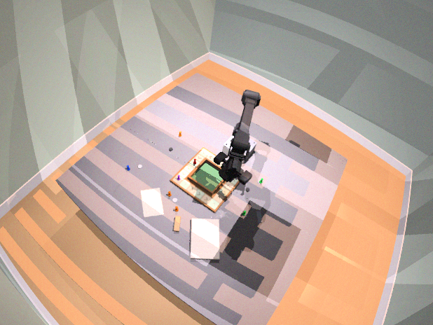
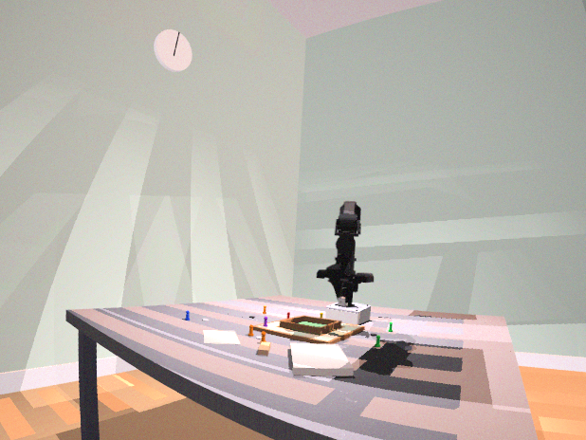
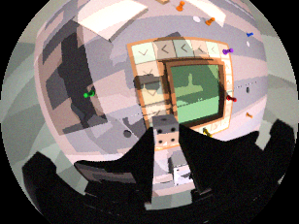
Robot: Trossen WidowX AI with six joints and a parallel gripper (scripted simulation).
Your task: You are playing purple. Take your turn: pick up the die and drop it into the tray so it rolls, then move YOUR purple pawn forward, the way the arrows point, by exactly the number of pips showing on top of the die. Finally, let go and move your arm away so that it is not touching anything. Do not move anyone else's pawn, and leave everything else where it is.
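My gripper tip is 14 cm short of the purple pawn, 21 cm to the left of it and 8 cm above it. Round my gripper tip: grey block 1 cm ahead, 23 cm to the left, 11 cm below; green-floored tray 2 cm ahead, 11 cm to the right, 10 cm below; red pawn 1 cm ahead, 22 cm to the right, 8 cm below.
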